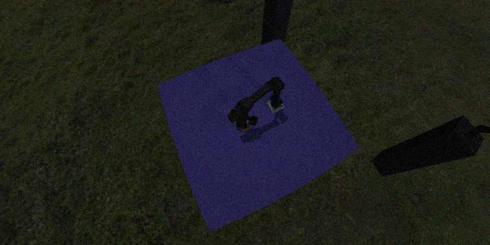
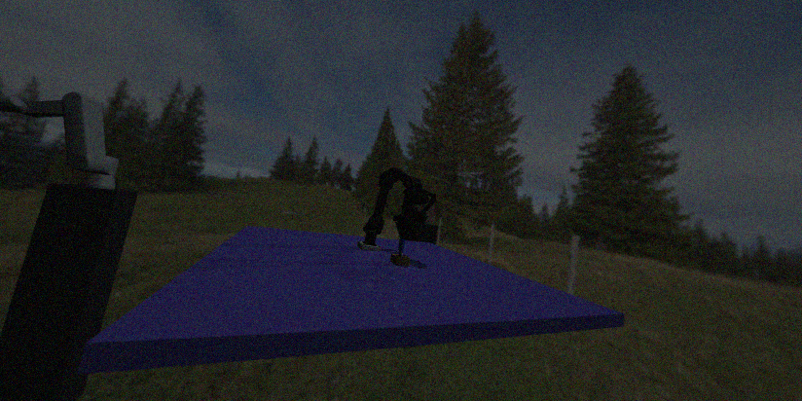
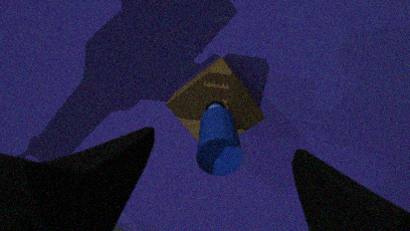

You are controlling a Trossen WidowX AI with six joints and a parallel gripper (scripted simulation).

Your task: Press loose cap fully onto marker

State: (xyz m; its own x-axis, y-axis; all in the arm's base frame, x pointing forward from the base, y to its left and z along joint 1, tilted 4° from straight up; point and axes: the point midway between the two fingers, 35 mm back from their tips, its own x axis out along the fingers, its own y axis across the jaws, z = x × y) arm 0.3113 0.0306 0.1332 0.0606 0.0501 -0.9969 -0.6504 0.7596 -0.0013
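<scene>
My gripper tip is now 3 cm above the blue cap, 1 cm to the left of it and 1 cm past it. Also, from my gripper tip: holder block 9 cm below, 1 cm behind.
</scene>
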